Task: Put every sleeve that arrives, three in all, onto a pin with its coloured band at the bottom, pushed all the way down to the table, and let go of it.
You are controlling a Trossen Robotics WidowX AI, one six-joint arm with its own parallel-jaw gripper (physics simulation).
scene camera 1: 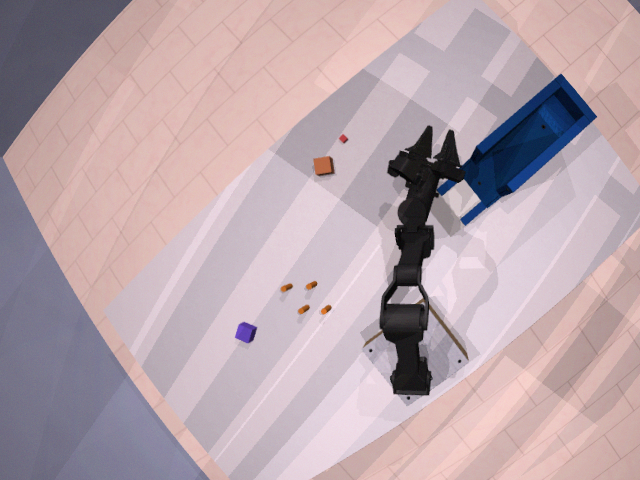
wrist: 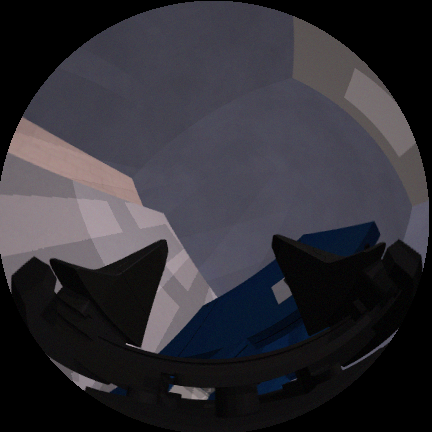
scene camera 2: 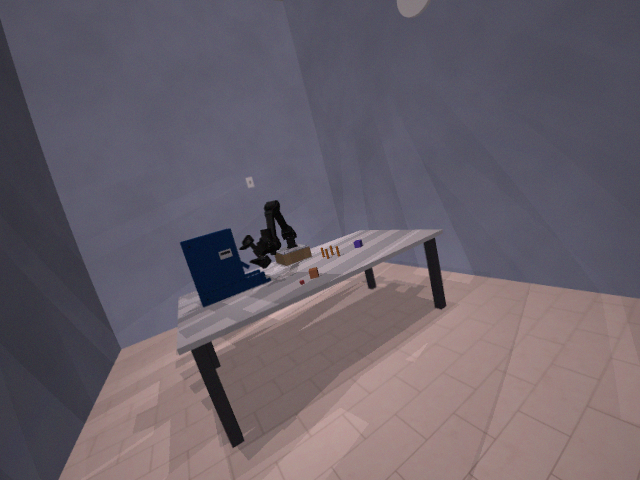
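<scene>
Several slim orange pins, among them one at the left (scene camera 1: 286,287), one at the right (scene camera 1: 326,309) (scene camera 2: 338,251) and one between them (scene camera 1: 303,309), stand upright in a group on the table (scene camera 1: 232,248). None carries a sleeve. No sleeve can be made out in any view. My gripper (scene camera 1: 439,129) (wrist: 220,243) is open and empty, raised above the table beside the blue chute (scene camera 1: 532,167) (scene camera 2: 214,273) (wrist: 235,312). A pale flat piece (scene camera 1: 461,198) lies at the chute's lower end; part of that end is hidden by the gripper body.
An orange block (scene camera 1: 323,165) (scene camera 2: 313,272) and a small red cube (scene camera 1: 343,138) (scene camera 2: 301,282) lie left of the gripper in scene camera 1. A purple cube (scene camera 1: 245,332) (scene camera 2: 357,243) lies beyond the pins. The arm stands on a wooden-sided base (scene camera 2: 294,255).
</scene>
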